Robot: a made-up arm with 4 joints.
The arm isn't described. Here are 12 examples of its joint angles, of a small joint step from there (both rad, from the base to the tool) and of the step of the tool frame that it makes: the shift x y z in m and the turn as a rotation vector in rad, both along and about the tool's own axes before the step.
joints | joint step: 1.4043 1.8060 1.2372 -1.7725 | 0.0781 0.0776 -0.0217 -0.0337
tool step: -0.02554 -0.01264 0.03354 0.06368 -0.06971 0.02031
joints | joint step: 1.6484 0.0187 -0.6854 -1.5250 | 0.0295 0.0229 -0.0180 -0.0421
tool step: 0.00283 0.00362 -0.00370 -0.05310 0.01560 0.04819
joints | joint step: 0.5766 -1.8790 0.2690 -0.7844 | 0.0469 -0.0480 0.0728 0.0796
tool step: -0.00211 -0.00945 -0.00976 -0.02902 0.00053 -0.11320
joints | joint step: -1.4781 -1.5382 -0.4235 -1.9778 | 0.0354 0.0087 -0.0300 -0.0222
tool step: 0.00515 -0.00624 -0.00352 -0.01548 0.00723 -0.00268
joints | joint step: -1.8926 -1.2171 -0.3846 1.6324 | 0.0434 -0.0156 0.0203 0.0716
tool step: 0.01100 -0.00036 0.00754 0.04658 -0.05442 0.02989
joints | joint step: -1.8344 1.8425 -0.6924 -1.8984 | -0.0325 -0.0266 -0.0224 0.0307
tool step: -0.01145 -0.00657 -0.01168 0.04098 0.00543 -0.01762
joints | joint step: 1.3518 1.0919 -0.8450 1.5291 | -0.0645 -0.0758 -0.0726 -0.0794
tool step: 0.01359 0.01909 0.01494 -0.02202 -0.03335 -0.00991
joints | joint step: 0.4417 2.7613 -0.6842 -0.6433 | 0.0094 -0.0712 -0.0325 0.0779
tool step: -0.01441 -0.00125 -0.00965 0.11212 0.00623 -0.08059
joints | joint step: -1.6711 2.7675 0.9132 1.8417 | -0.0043 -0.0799 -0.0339 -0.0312
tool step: 0.00223 -0.00535 0.01796 -0.10347 0.03559 -0.00828
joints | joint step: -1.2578 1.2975 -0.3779 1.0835 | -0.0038 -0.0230 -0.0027 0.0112
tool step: 0.00086 -0.00370 0.00644 -0.00522 -0.01901 -0.01725
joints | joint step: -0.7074 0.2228 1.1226 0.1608 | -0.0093 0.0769 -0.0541 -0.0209
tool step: 0.01855 0.01136 -0.00161 0.06475 -0.01481 -0.03510
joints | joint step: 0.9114 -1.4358 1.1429 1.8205 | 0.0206 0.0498 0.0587 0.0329
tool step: -0.00073 0.00406 -0.00975 0.07495 -0.03946 0.05948
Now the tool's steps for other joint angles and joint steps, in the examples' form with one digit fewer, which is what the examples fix.
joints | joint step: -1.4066 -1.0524 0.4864 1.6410 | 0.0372 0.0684 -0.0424 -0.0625
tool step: -0.0010 -0.0021 -0.0196 0.0178 0.0446 0.0237
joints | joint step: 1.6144 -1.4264 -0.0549 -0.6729 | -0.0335 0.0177 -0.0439 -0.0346
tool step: -0.0016 0.0100 0.0062 0.0380 0.0134 0.0623
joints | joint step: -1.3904 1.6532 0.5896 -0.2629 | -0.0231 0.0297 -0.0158 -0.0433
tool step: 0.0140 -0.0050 -0.0019 -0.0238 -0.0096 0.0123
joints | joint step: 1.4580 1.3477 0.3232 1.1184 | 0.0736 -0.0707 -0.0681 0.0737
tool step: -0.0422 -0.0101 0.0169 0.0106 0.0579 -0.1485
